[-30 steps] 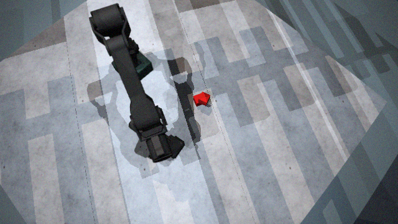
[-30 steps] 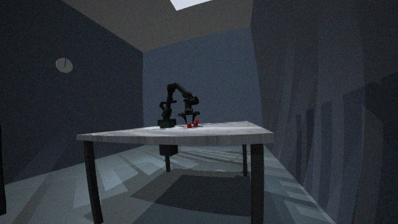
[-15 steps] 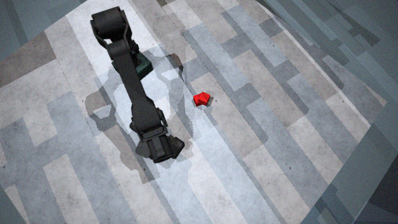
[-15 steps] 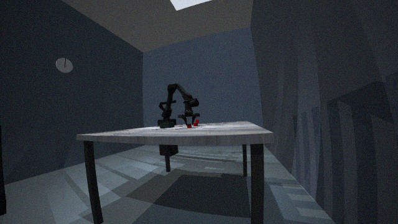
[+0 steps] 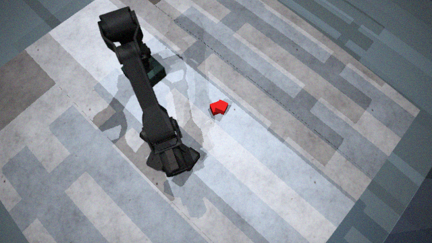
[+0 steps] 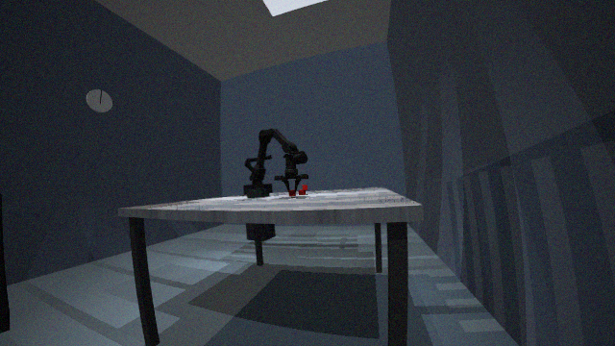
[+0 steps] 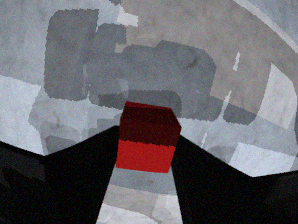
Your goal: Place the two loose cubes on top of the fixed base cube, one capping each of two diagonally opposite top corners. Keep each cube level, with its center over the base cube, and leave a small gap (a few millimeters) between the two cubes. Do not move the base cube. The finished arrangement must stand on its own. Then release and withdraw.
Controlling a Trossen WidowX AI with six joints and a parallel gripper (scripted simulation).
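Now: gripper tip 220 mm to the right of the red cube, 20 mm below it and 20 mm past it.
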